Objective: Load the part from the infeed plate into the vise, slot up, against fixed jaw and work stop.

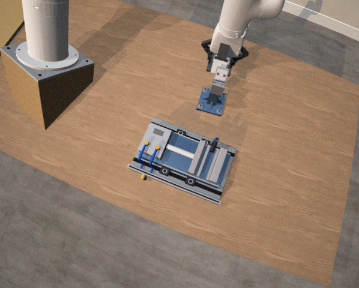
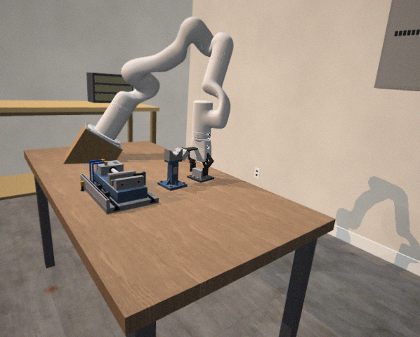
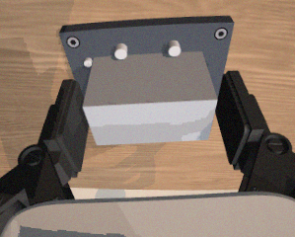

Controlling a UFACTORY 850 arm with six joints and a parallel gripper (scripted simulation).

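Now: hand 1 cm to the right of the part and 1 cm above it. The rest, counted from my hand: work stop (13 cm ahead, 32 cm to the right, 5 cm above); then V-block post (5 cm ahead, 15 cm to the right, 2 cm above); then infeed plate (1 cm to the left, 3 cm below).
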